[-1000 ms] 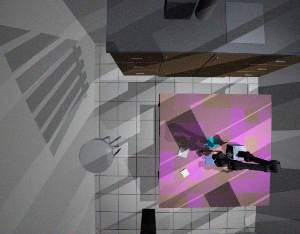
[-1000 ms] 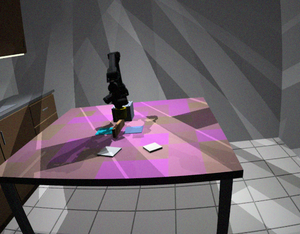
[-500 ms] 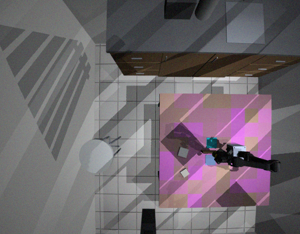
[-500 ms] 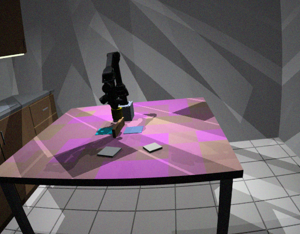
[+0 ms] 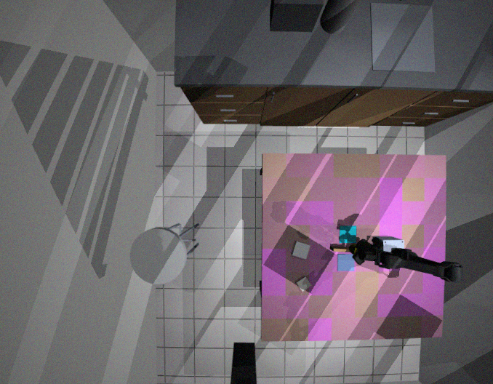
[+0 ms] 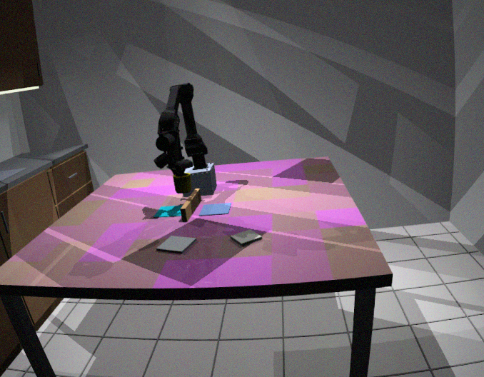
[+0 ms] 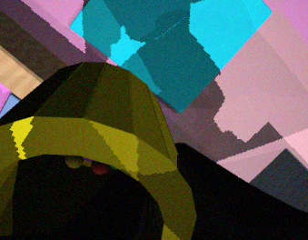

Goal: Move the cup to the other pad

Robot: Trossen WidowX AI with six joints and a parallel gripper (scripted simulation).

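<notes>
My gripper tip is 2 cm short of the cyan pad, 5 cm to the left of it and 13 cm above it. From my gripper tip the other things lie so: wooden bar: 2 cm ahead, 4 cm to the left, 10 cm below; blue pad: 2 cm ahead, 14 cm to the left, 13 cm below; yellow cup: 2 cm ahead, 2 cm to the left.
</notes>
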